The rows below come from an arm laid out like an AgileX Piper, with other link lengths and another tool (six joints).
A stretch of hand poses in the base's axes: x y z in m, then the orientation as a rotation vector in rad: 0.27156, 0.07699, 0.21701, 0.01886, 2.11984, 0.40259; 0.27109, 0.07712, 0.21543, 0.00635, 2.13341, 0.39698; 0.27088, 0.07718, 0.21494, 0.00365, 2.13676, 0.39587; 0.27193, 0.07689, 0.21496, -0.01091, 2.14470, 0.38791; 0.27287, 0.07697, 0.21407, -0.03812, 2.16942, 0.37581; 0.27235, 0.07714, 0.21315, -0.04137, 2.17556, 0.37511; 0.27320, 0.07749, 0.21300, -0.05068, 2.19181, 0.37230; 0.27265, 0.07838, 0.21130, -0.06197, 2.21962, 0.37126; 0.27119, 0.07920, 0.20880, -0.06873, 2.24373, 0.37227; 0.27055, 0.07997, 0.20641, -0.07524, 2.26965, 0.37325; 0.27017, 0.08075, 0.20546, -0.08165, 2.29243, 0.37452; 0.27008, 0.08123, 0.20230, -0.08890, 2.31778, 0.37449; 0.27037, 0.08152, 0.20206, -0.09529, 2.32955, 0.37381; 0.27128, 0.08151, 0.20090, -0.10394, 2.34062, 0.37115; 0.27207, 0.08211, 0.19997, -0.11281, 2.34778, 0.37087; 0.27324, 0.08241, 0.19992, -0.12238, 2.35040, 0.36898; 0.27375, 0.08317, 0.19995, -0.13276, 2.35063, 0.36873; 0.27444, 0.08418, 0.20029, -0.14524, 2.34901, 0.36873; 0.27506, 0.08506, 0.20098, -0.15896, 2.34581, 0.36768; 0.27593, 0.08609, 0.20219, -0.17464, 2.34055, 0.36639
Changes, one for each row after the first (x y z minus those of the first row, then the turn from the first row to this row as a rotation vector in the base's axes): -0.00047, 0.00013, -0.00158, -0.01053, 0.01097, 0.00816; -0.00068, 0.00019, -0.00207, -0.01278, 0.01377, 0.01001; 0.00037, -0.00010, -0.00205, -0.02499, 0.01880, 0.01798; 0.00131, -0.00002, -0.00294, -0.04695, 0.03839, 0.03513; 0.00079, 0.00015, -0.00386, -0.04941, 0.04395, 0.03784; 0.00164, 0.00050, -0.00401, -0.05684, 0.05851, 0.04510; 0.00109, 0.00139, -0.00571, -0.06505, 0.08441, 0.05574; -0.00037, 0.00221, -0.00821, -0.06962, 0.10742, 0.06357; -0.00101, 0.00298, -0.01060, -0.07428, 0.13225, 0.07138; -0.00139, 0.00376, -0.01155, -0.07830, 0.15406, 0.07886; -0.00148, 0.00424, -0.01471, -0.08375, 0.17821, 0.08667; -0.00119, 0.00453, -0.01495, -0.08784, 0.18905, 0.09210; -0.00028, 0.00452, -0.01611, -0.09402, 0.19882, 0.09822; 0.00051, 0.00512, -0.01704, -0.09823, 0.20495, 0.10496; 0.00168, 0.00542, -0.01709, -0.10332, 0.20644, 0.11105; 0.00219, 0.00618, -0.01706, -0.10734, 0.20567, 0.11807; 0.00288, 0.00719, -0.01672, -0.11177, 0.20294, 0.12644; 0.00350, 0.00807, -0.01603, -0.11723, 0.19850, 0.13510; 0.00437, 0.00910, -0.01482, -0.12337, 0.19190, 0.14482
